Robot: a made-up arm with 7 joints. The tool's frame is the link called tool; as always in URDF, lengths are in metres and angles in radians.
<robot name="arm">
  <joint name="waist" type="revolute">
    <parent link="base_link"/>
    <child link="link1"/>
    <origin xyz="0 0 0.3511" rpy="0 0 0"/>
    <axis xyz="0 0 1"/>
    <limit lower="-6.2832" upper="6.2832" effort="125" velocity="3"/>
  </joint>
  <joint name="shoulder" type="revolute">
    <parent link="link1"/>
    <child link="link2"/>
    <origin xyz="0 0 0" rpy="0 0 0"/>
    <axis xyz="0 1 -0.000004"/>
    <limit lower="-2.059" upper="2.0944" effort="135" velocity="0.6"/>
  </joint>
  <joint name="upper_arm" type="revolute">
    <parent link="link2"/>
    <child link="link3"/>
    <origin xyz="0 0 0.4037" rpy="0 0 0"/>
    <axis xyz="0 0 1"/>
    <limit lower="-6.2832" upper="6.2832" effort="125" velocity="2.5"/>
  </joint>
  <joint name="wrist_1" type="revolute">
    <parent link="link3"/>
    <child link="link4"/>
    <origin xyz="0.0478 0 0" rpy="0 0 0"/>
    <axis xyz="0 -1 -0.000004"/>
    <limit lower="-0.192" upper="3.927" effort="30" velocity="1.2"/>
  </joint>
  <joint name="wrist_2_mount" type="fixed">
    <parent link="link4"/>
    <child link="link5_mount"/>
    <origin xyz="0.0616 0 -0.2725" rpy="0 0 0"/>
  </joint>
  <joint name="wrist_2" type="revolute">
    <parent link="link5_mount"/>
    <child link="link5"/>
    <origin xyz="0.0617 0 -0.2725" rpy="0 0 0"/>
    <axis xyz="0 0.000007 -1"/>
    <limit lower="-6.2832" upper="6.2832" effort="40" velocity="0.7"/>
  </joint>
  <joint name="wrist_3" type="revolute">
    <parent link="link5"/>
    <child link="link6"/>
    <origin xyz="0 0 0" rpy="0 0 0"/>
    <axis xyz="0 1 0.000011"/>
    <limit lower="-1.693" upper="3.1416" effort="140" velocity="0.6"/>
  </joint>
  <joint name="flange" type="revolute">
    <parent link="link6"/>
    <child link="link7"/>
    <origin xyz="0.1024 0 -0.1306" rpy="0 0 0"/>
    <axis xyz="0 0.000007 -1"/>
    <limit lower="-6.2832" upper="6.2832" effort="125" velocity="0.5"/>
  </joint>
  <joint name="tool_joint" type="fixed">
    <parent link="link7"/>
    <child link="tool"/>
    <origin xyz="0 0 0" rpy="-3.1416 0 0"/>
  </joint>
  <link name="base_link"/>
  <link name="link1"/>
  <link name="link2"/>
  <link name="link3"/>
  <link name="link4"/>
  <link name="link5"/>
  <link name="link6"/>
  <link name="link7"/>
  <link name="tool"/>
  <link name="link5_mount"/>
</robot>
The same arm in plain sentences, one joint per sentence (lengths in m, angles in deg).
The arm has seven revolute joints in a row. What follows holds with every joint at zero, and every direction is one of the base frame's.
The first joint sits 0.3511 m along +z from the base frame's origin and turns about +z, from -360 to 360 deg.
The second joint sits at the same point as the first joint and turns about +y, from -117.97 to 120 deg.
The third joint sits 0.4037 m along +z from the second joint and turns about +z, from -360 to 360 deg.
The fourth joint sits 0.0478 m along +x from the third joint and turns about -y, from -11 to 225 deg.
The fifth joint sits 0.1233 m along +x and 0.545 m along -z from the fourth joint and turns about -z, from -360 to 360 deg.
The sixth joint sits at the same point as the fifth joint and turns about +y, from -97 to 180 deg.
The seventh joint sits 0.1024 m along +x and 0.1306 m along -z from the sixth joint and turns about -z, from -360 to 360 deg.
The tool frame, which is the frame that the pose is given for, sits at the same point as the seventh joint; its axes are the base frame's turned by roll 180, pitch 0 and yaw 0 deg (as in URDF: about the fixed x, then y, then z).

